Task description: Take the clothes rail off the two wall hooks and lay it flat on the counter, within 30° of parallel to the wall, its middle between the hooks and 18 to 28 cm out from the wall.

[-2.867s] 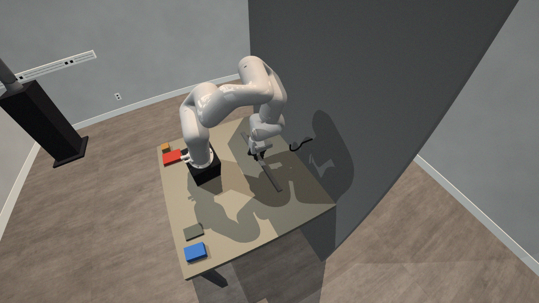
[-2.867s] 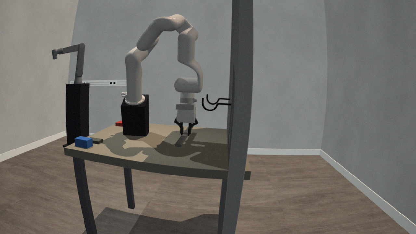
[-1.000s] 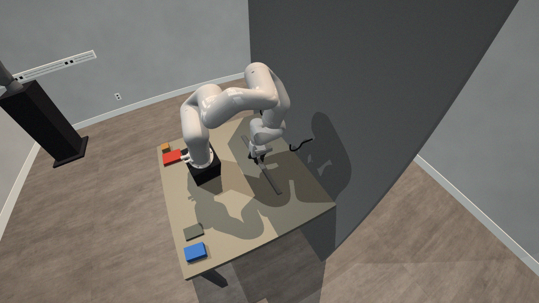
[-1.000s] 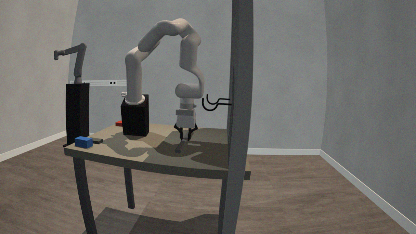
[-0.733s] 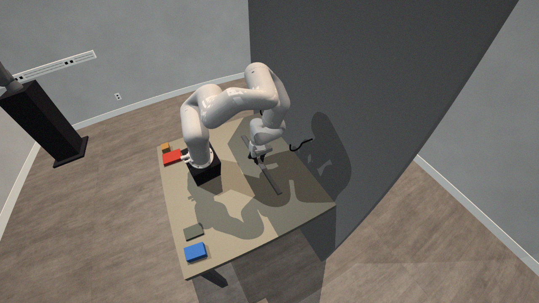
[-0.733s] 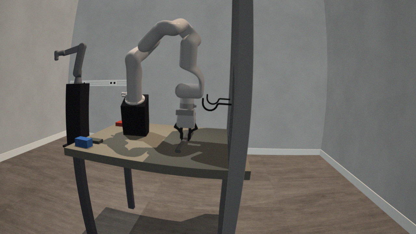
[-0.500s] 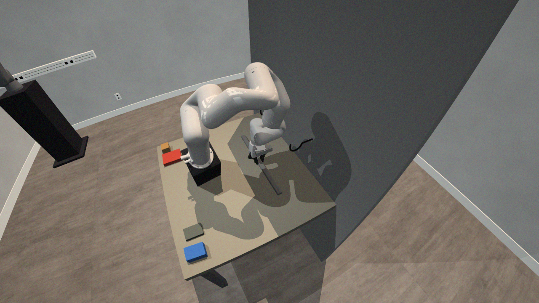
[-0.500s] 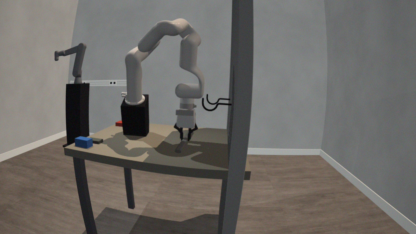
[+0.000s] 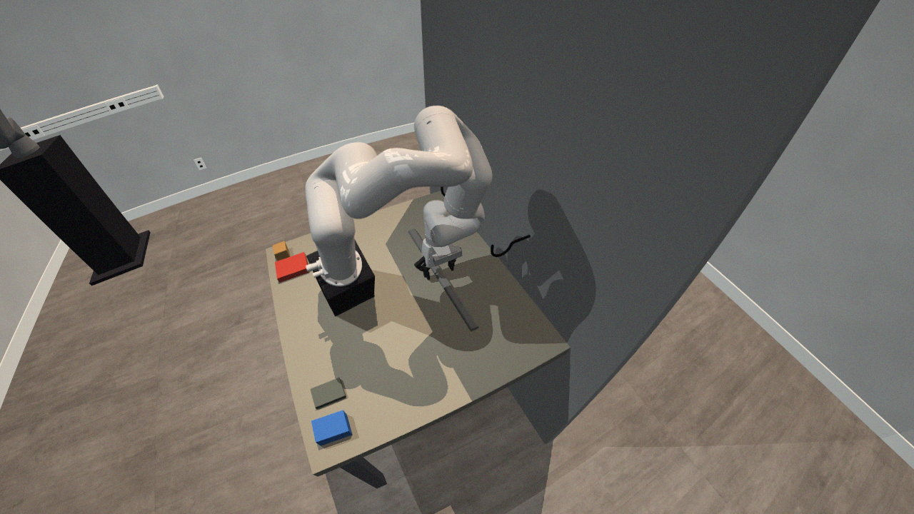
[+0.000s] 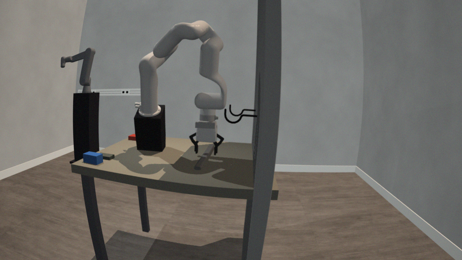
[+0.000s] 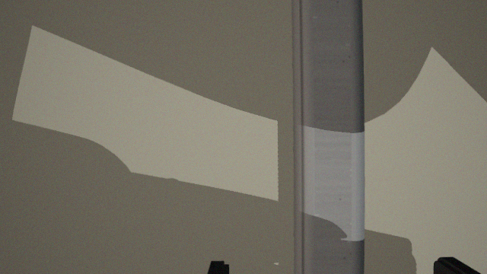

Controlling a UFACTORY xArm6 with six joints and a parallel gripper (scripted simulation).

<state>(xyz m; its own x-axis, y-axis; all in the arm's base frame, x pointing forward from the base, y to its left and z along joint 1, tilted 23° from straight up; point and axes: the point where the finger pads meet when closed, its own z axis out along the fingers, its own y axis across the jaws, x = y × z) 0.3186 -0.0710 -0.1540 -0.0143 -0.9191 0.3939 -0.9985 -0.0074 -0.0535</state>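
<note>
The clothes rail is 2 cm below my hand. The rest, counted from my hand: wall panel: 26 cm ahead, 40 cm above; grey pad: 48 cm behind, 25 cm to the right, 2 cm below; red block: 48 cm behind, 29 cm to the left, 1 cm below.
</note>
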